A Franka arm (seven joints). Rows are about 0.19 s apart.
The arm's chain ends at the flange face. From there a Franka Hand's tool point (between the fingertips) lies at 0.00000 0.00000 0.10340 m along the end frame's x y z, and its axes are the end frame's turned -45 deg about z.
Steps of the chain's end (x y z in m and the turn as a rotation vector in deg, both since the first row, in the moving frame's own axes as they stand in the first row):
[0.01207, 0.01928, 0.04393, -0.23, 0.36, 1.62]
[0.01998, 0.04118, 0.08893, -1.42, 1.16, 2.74]
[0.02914, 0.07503, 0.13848, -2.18, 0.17, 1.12]
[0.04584, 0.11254, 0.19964, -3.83, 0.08, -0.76]
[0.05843, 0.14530, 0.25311, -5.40, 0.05, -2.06]
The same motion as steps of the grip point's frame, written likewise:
[-0.00494, 0.02292, 0.04393, -0.42, 0.09, 1.62]
[-0.01540, 0.04653, 0.08888, -1.82, -0.18, 2.74]
[-0.03504, 0.07663, 0.13840, -1.66, -1.42, 1.12]
[-0.05191, 0.11701, 0.19941, -2.76, -2.65, -0.76]
[-0.06812, 0.15112, 0.25265, -3.85, -3.78, -2.06]

